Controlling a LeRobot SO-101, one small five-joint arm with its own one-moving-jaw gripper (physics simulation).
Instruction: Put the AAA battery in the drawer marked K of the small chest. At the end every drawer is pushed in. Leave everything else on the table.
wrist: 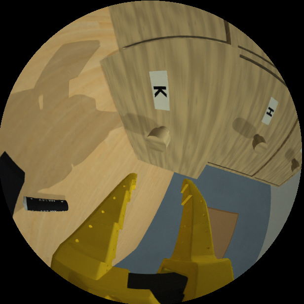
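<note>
The AAA battery point(46, 204), black with a silver end, lies on the table at the left of the wrist view. The small chest point(200, 65) of pale wood fills the upper right. Its drawer marked K point(132, 85) has a round knob point(158, 138) below the label and looks pushed in. My gripper point(160, 179) is open, its two yellow jaws apart in a V with nothing between them. The tips show below the K knob in the picture, and the battery is off to the left of the jaws.
A drawer marked H point(215, 115) with its own knob point(259, 143) is right of K, and part of another knob point(295, 165) shows at the right edge. A black object point(10, 177) is partly cut off at the left edge. The wooden table point(95, 165) carries a broad shadow.
</note>
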